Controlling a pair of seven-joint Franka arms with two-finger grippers.
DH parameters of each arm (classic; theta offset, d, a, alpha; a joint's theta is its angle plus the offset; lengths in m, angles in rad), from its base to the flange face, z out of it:
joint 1: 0 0.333 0 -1.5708
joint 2: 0 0 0 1.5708
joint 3: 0 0.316 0.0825 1.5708
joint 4: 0 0 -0.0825 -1.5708
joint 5: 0 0.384 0 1.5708
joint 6: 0 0 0.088 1.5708
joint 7: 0 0.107 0 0
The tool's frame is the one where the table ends.
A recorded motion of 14 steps. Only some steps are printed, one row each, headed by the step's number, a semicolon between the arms.
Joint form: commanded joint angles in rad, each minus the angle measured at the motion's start. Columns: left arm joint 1, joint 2, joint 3, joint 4, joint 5, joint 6, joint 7; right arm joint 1, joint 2, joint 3, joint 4, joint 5, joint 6, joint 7.
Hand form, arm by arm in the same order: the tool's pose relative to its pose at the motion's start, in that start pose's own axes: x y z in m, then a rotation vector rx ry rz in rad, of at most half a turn. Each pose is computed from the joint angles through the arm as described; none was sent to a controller.
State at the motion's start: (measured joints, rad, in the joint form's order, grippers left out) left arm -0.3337 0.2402 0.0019 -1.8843 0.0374 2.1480 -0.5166; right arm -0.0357 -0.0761 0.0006 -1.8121 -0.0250 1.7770 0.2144
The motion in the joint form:
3: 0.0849 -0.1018 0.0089 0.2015 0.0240 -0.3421 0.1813; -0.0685 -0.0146 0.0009 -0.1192 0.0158 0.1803 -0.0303
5: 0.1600 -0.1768 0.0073 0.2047 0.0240 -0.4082 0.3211; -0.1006 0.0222 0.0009 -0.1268 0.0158 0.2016 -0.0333
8: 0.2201 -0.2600 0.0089 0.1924 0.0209 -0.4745 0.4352; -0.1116 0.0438 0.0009 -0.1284 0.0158 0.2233 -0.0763
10: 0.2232 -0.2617 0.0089 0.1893 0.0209 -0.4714 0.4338; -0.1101 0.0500 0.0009 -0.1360 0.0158 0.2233 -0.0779
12: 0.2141 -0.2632 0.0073 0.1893 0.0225 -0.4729 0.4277; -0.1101 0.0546 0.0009 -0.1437 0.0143 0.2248 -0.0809
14: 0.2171 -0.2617 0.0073 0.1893 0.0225 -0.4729 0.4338; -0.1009 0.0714 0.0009 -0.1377 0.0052 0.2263 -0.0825
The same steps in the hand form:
3: 0.0201 -0.0618 -0.1259 0.0444 -0.0276 0.0833; 0.0071 0.0337 0.0339 0.0247 0.0710 0.0400
5: 0.0168 -0.1116 -0.1655 0.0407 -0.0220 0.1450; 0.0164 0.0498 0.0564 0.0189 0.0481 0.0685
8: 0.0017 -0.1543 -0.2010 0.0367 -0.0229 0.1929; 0.0222 0.0551 0.0675 0.0170 0.0469 0.0363
10: 0.0018 -0.1560 -0.2007 0.0365 -0.0214 0.1885; 0.0217 0.0542 0.0746 0.0155 0.0333 0.0330
12: -0.0002 -0.1506 -0.2015 0.0379 -0.0206 0.1932; 0.0211 0.0542 0.0807 0.0128 0.0227 0.0292
14: 0.0006 -0.1521 -0.2006 0.0382 -0.0223 0.1963; 0.0241 0.0492 0.0872 0.0040 0.0146 0.0145

